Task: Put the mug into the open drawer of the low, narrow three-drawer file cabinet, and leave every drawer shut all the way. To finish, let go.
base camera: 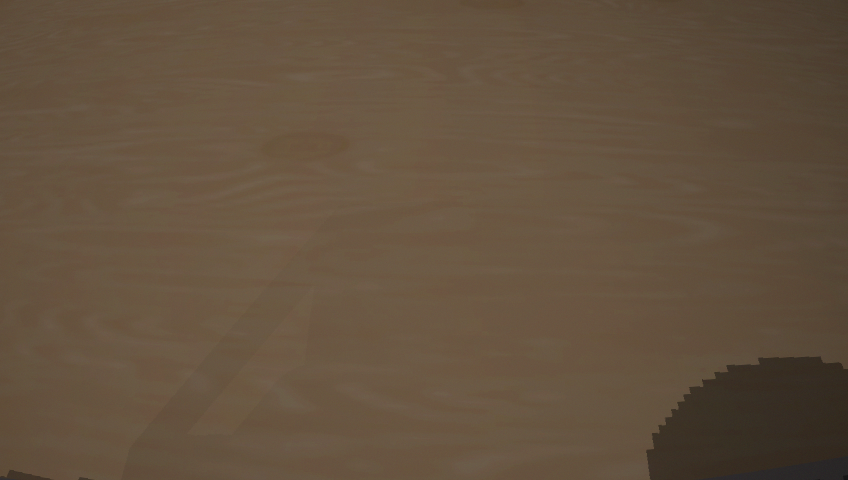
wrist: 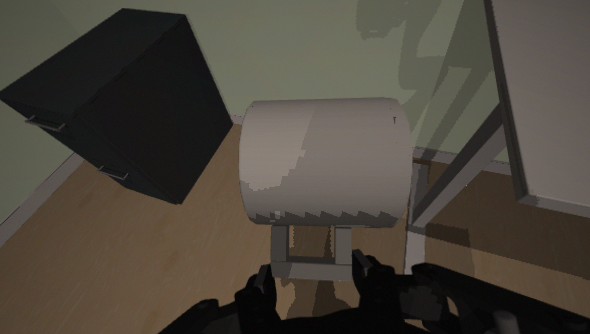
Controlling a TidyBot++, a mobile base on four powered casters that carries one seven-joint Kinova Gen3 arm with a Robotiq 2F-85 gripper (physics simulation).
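Frame: origin at the arm's base, x up, y left, z back, level; centimetres.
Seen in the pictures: gripper, fingertip midpoint: [wrist: 312, 272].
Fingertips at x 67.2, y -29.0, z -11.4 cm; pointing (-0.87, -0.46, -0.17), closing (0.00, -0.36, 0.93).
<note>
A point is followed by its place in that frame.
A light grey-white mug [wrist: 325, 160] {z -11.2, x 74.4, y -32.9 cm} lies sideways in the middle of the wrist view, with its squared handle toward me. My gripper [wrist: 312, 272] {z -11.4, x 67.2, y -29.0 cm} is shut on the mug's handle and holds the mug off the floor. A dark cabinet [wrist: 160, 110] {z -96.4, x 10.9, y -92.2 cm} stands beyond the mug at the upper left of the wrist view. Two bar handles show on its front, and no drawer is seen standing out. I cannot tell from this angle whether it has three drawers. No cabinet or open drawer shows in the base camera view.
A table or desk with a pale top [wrist: 555, 110] {z 18.7, x 55.4, y -60.5 cm} and grey legs stands at the right of the wrist view. A green wall [wrist: 300, 55] {z -37.8, x 17.8, y -130.1 cm} runs behind the cabinet. Wood floor [base camera: 416, 267] {z -36.0, x -39.6, y 1.2 cm} [wrist: 200, 270] {z -72.1, x -39.7, y -36.2 cm} shows in both views, with a dark shadow at the base view's lower right.
</note>
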